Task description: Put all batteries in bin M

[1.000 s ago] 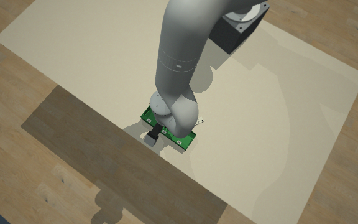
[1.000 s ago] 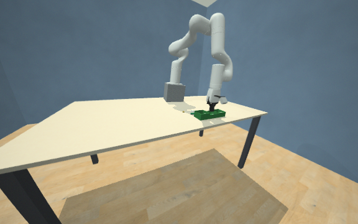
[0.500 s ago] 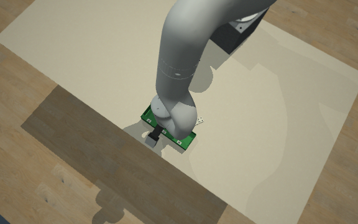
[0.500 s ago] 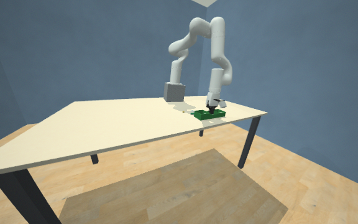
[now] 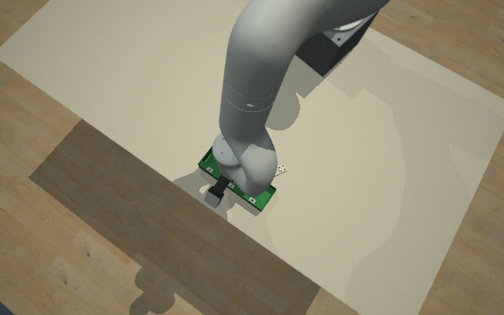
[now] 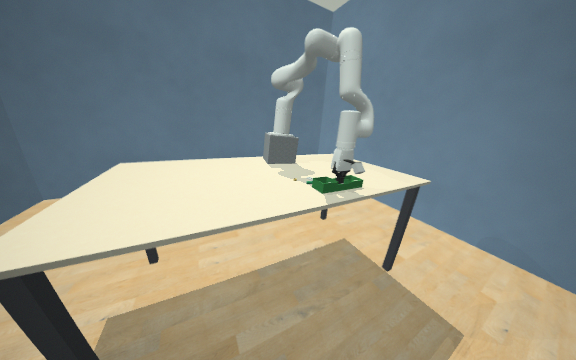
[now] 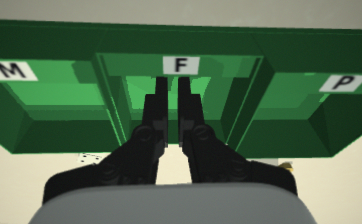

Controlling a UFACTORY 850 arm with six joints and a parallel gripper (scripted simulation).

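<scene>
Now: hand 10 mm above the row of green bins. Round my hand: white die 120 mm behind, 70 mm to the left, 30 mm below; then green AA battery 120 mm to the right, 60 mm behind, 30 mm below; then small black piece 110 mm behind, 30 mm below, 20 mm to the left.
</scene>
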